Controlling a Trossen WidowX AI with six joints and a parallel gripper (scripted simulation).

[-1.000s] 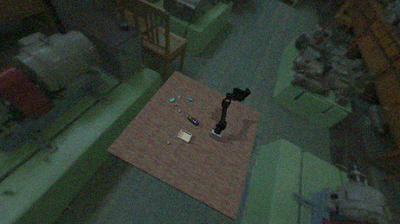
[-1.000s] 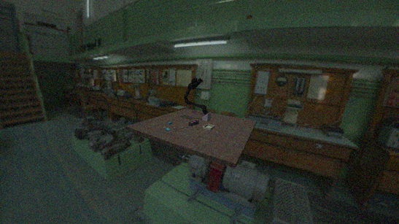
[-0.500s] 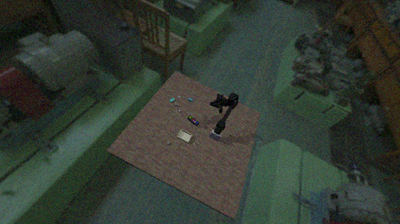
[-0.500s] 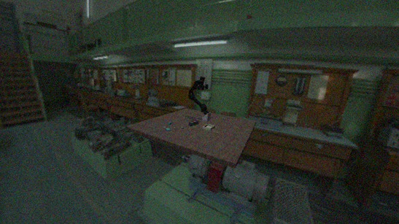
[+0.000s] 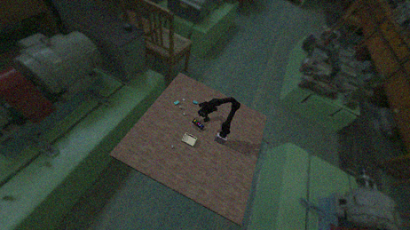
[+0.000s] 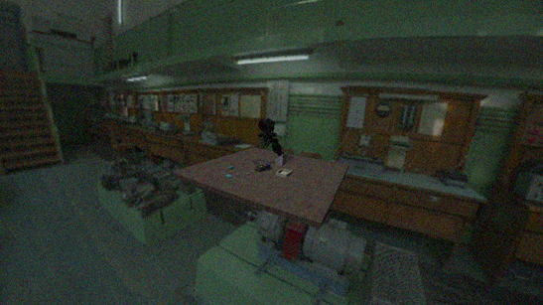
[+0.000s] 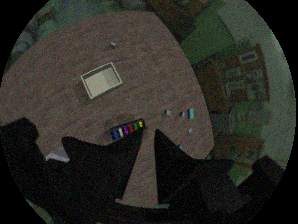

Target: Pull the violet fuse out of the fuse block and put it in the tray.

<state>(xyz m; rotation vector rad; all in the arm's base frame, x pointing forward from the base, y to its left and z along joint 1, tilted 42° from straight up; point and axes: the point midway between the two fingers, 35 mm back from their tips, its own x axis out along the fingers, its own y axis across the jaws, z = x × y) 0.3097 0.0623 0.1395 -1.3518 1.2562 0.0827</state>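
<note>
Right now the violet fuse is 4 cm behind my gripper tip, 3 cm to the right of it and 20 cm below it. The rest, counted from my gripper tip: tray 18 cm to the left, 23 cm below.
</note>
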